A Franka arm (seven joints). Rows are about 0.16 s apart.
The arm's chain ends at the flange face. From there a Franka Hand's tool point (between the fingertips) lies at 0.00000 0.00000 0.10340 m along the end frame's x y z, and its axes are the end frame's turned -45 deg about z.
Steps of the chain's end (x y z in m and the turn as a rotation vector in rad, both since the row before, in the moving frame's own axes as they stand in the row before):
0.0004 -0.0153 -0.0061 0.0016 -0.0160 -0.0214
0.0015 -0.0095 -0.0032 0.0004 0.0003 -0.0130
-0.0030 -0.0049 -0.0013 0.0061 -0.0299 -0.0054
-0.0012 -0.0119 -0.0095 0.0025 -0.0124 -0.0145
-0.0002 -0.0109 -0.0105 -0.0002 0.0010 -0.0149
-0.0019 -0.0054 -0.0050 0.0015 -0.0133 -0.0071
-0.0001 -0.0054 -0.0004 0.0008 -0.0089 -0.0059
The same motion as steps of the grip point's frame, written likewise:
0.0100 -0.0118 -0.0061 0.0124 -0.0102 -0.0214
0.0078 -0.0057 -0.0032 0.0001 0.0005 -0.0130
-0.0004 -0.0082 -0.0013 0.0255 -0.0168 -0.0054
0.0068 -0.0103 -0.0095 0.0105 -0.0070 -0.0145
0.0076 -0.0078 -0.0105 -0.0008 0.0006 -0.0149
0.0016 -0.0062 -0.0050 0.0105 -0.0083 -0.0071
0.0032 -0.0046 -0.0004 0.0069 -0.0057 -0.0059

